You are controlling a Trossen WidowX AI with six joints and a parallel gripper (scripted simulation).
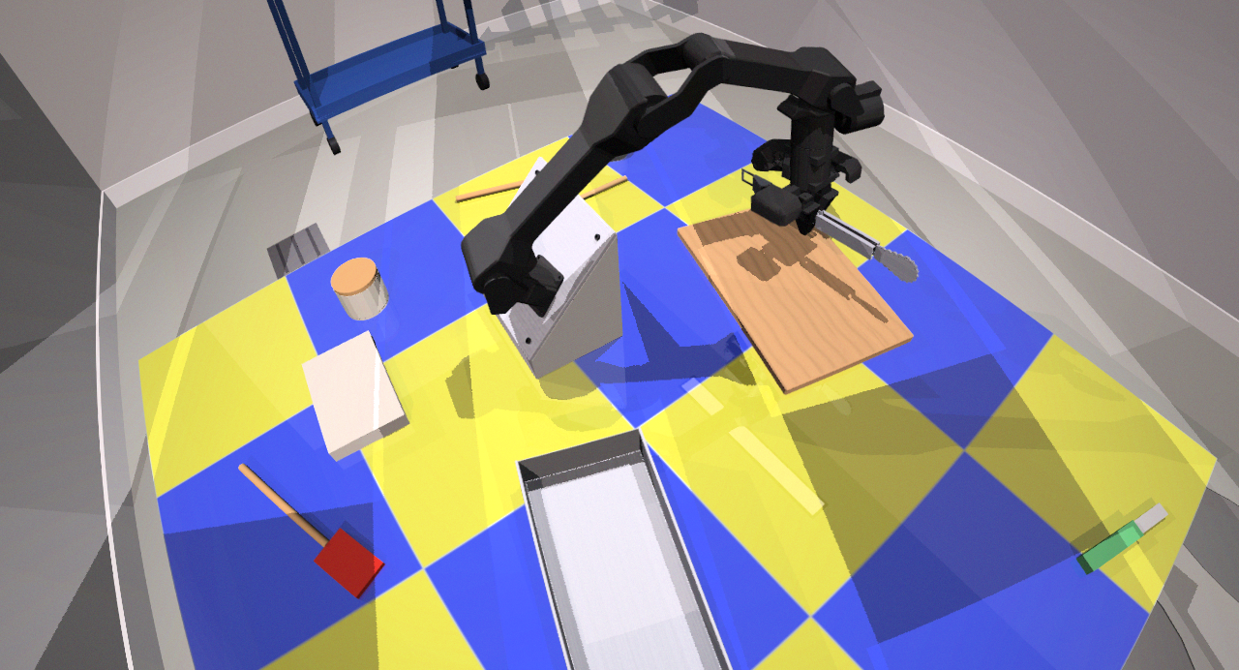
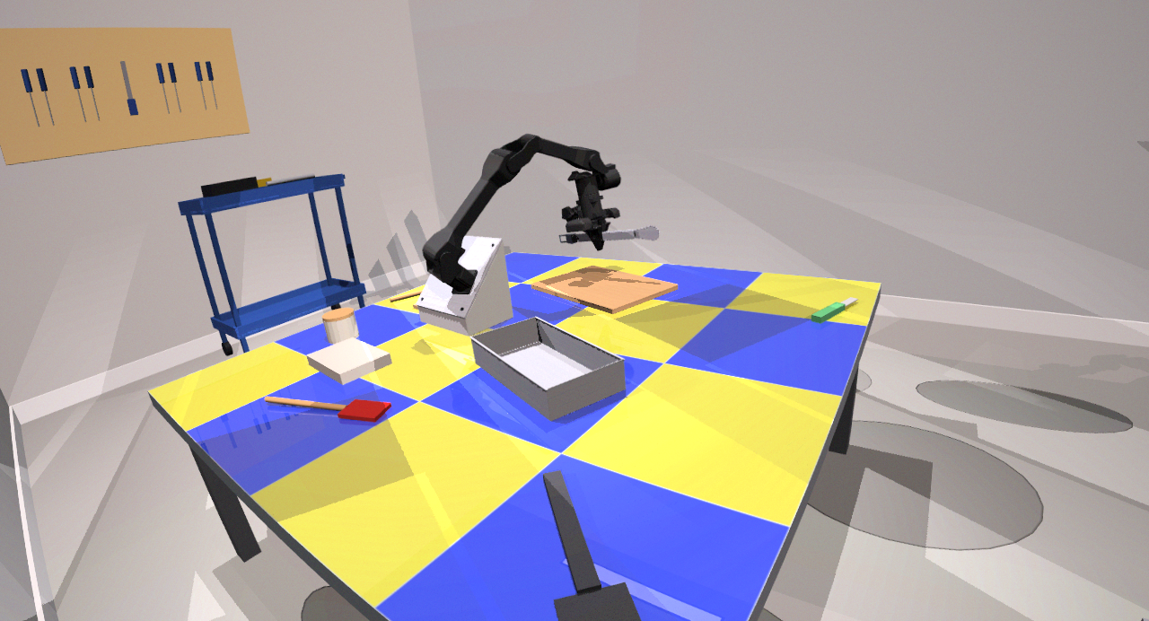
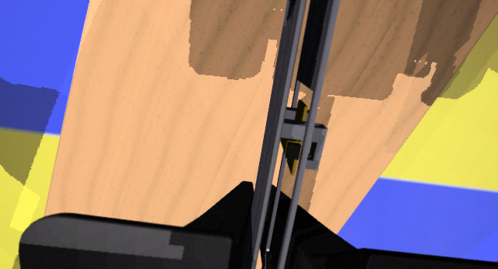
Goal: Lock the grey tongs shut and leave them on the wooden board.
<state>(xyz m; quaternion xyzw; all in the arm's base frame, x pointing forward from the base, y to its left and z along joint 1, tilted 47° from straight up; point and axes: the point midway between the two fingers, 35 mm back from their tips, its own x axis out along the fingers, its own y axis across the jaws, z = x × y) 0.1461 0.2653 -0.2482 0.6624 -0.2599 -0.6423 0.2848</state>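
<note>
Right now the yellow lock piece is 4 cm behind my gripper tip and 3 cm above it. Also, from my gripper tip: wooden board (10 cm below); then tong arm (5 cm ahead, 4 cm above); then grey roasting tin (50 cm to the right, 20 cm ahead, 8 cm below).
</note>
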